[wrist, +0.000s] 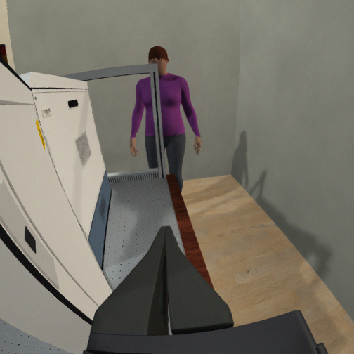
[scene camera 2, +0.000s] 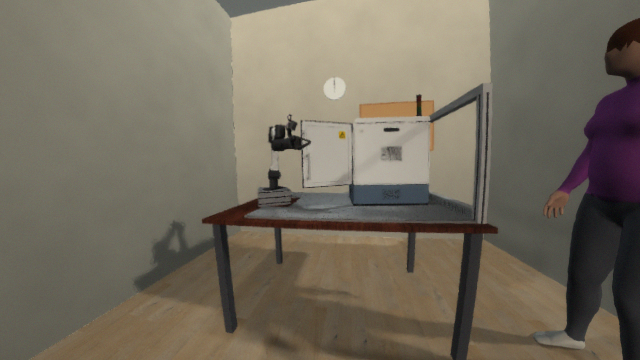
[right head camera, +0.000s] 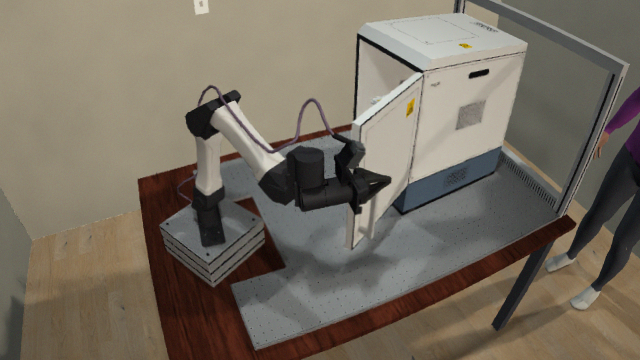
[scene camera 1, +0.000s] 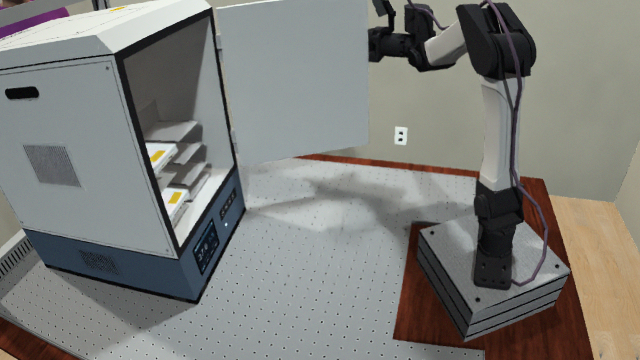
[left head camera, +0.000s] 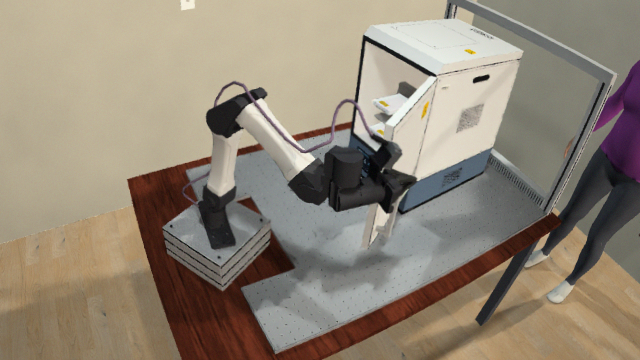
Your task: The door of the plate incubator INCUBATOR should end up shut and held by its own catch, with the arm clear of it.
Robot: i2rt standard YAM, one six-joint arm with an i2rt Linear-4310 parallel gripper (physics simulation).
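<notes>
The incubator (left head camera: 450, 140) (right head camera: 450, 140) (scene camera 1: 65, 210) (scene camera 2: 390, 172) (wrist: 70, 165) is a white cabinet with a blue base. Its door (left head camera: 411, 132) (right head camera: 390, 135) (scene camera 1: 295, 80) (scene camera 2: 327, 160) (wrist: 30, 170) stands wide open, swung out towards the arm. The white bar handle (right head camera: 372, 220) (scene camera 2: 308, 167) is on the door's outer face, partly hidden by the gripper in the right head view. My gripper (left head camera: 414, 179) (right head camera: 389, 179) (scene camera 2: 309, 142) (wrist: 166, 231) is shut and empty, on the outer-face side near the free edge, above the handle's lower part. The door hides its fingers in scene camera 1. Contact with the door cannot be told.
Plates (scene camera 1: 162, 155) lie on shelves inside the incubator. The arm's layered base (left head camera: 220, 260) (scene camera 1: 492, 305) stands at the table end opposite the incubator. A grey upright frame (right head camera: 595, 135) (scene camera 2: 483, 155) stands behind the incubator, with a person (scene camera 2: 600, 150) (wrist: 162, 105) beyond it.
</notes>
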